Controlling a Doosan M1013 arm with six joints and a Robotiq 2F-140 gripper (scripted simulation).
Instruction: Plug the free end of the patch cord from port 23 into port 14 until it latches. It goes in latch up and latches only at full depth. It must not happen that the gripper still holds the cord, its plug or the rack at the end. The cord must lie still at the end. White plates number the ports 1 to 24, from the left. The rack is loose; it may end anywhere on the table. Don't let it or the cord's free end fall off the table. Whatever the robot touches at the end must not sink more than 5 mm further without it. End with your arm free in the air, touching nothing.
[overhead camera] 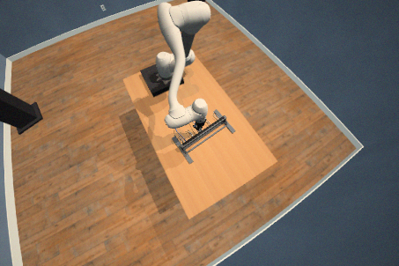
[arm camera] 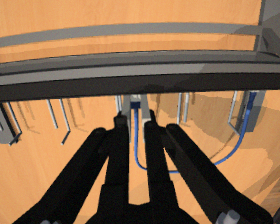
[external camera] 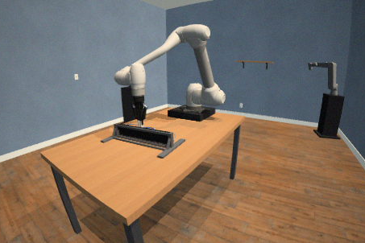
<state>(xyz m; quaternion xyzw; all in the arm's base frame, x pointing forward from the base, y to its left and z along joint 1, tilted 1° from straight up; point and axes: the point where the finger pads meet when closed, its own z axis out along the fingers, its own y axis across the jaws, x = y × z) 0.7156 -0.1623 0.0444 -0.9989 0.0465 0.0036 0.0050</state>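
My gripper is now 30 mm above the free end of patch cord and 10 mm short of it.
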